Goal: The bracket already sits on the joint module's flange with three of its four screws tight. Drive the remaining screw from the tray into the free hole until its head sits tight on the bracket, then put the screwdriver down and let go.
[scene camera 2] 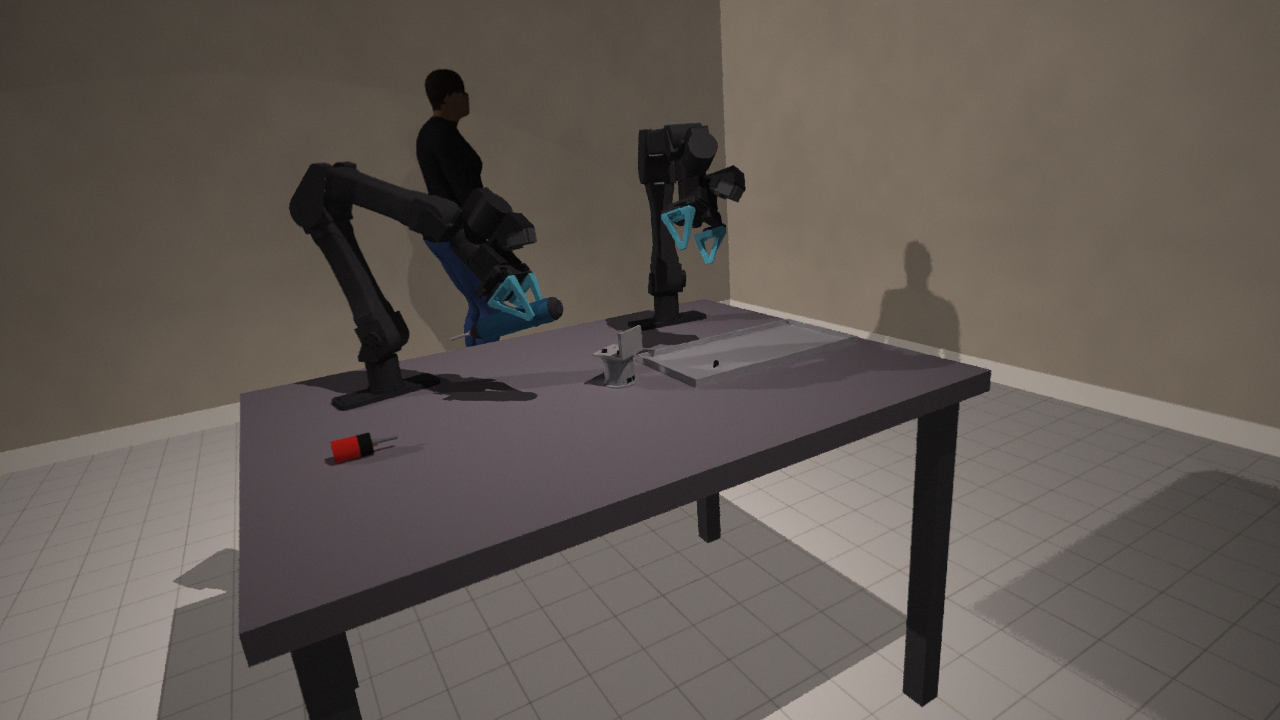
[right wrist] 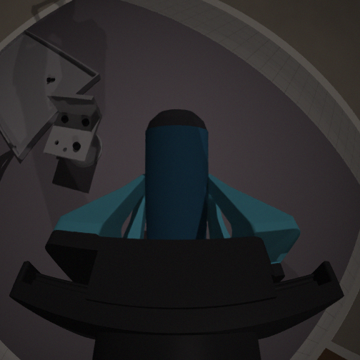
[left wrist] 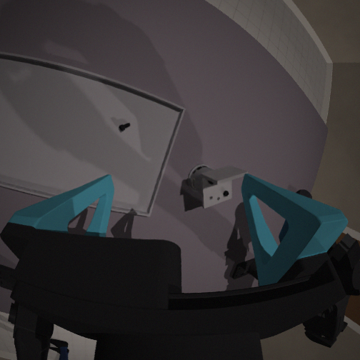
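The blue screwdriver is in my right gripper, which is shut on its handle. It is held tilted above the table, its thin shaft pointing left in the scene view. My left gripper is open and empty, high above the table. The bracket sits on the joint module. Three dark screw heads and two small holes show on it in the right wrist view. The loose black screw lies in the tray.
A second tool with a red handle and a black collar lies at the left part of the table in the scene view. The tray stands just right of the joint module there. A person stands behind the table.
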